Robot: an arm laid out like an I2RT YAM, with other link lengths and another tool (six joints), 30 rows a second.
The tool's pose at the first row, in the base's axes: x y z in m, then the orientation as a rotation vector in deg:
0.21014, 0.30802, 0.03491, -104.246, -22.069, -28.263
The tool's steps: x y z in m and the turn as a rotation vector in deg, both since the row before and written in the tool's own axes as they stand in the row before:
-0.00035, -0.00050, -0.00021, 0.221, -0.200, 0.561
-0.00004, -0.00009, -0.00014, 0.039, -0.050, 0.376
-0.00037, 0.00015, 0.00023, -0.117, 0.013, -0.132
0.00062, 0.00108, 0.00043, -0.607, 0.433, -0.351
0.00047, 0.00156, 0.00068, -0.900, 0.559, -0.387
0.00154, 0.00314, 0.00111, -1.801, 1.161, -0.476
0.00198, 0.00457, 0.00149, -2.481, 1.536, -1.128
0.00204, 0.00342, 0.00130, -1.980, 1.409, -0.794
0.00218, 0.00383, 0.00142, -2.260, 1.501, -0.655
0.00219, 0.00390, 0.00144, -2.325, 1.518, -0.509
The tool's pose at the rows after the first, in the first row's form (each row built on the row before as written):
0.20956, 0.30796, 0.03519, -104.157, -21.727, -27.636
0.20946, 0.30785, 0.03528, -104.176, -21.420, -27.320
0.20924, 0.30802, 0.03491, -104.271, -21.512, -27.454
0.21036, 0.30813, 0.03422, -104.688, -21.431, -28.246
0.21162, 0.30831, 0.03300, -105.342, -21.242, -29.257
0.21466, 0.30838, 0.03094, -106.656, -20.547, -31.121
0.21888, 0.30817, 0.02791, -108.418, -20.061, -33.971
0.22260, 0.30798, 0.02599, -109.741, -19.437, -36.362
0.22670, 0.30756, 0.02388, -111.278, -18.529, -38.841
0.23087, 0.30692, 0.02181, -112.848, -17.425, -41.276

